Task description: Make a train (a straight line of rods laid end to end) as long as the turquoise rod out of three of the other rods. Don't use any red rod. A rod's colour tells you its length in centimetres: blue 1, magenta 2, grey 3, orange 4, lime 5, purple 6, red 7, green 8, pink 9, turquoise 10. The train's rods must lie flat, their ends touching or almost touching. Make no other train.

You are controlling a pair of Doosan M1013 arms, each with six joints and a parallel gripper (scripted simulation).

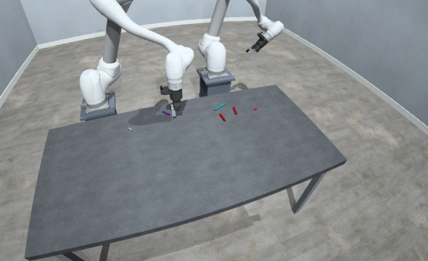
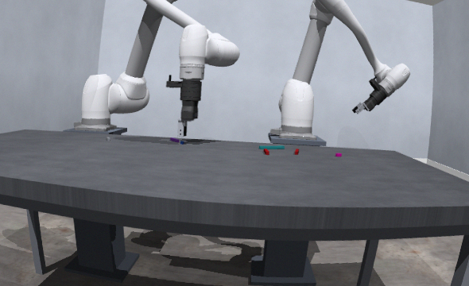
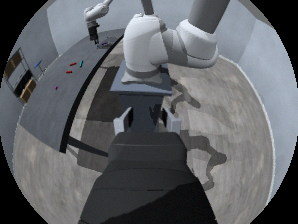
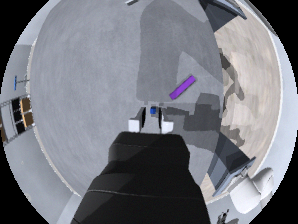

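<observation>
The blue rod is 40 mm below my right hand. The rest, counted from my right hand: grey rod 20 mm behind, 290 mm to the right, 40 mm below; then purple rod 70 mm behind, 30 mm to the right, 40 mm below; then turquoise rod 30 mm ahead, 320 mm to the left, 40 mm below.
</observation>
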